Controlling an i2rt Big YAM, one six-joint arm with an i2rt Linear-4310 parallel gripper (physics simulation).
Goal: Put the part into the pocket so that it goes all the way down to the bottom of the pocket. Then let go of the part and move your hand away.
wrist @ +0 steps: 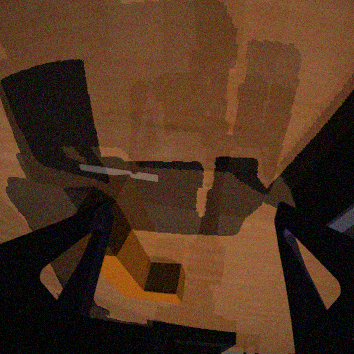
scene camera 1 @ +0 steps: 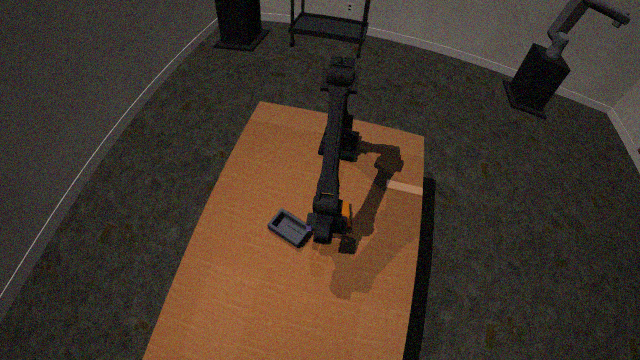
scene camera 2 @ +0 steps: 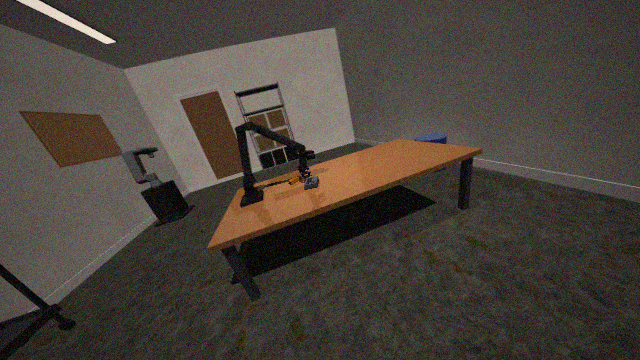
Note:
My gripper [wrist: 191, 210] is open, with nothing in its grasp. Also in view: an orange part [wrist: 125, 265].

